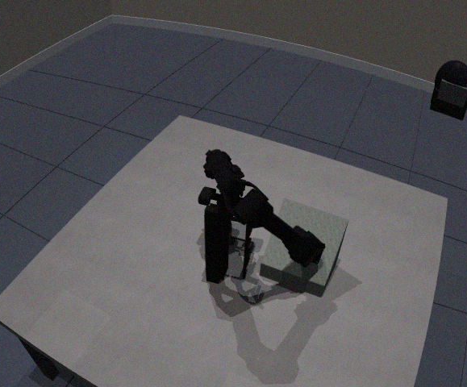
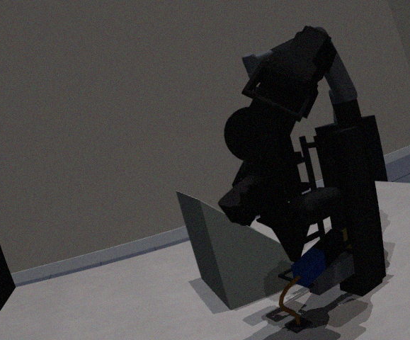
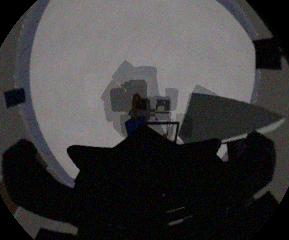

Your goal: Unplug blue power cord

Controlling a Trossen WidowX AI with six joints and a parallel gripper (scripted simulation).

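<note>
Right now the blue plug is 30 mm to the left of my gripper tip. The rest, counted from my gripper tip: dark foot (110 mm below, 10 mm to the right).
</note>
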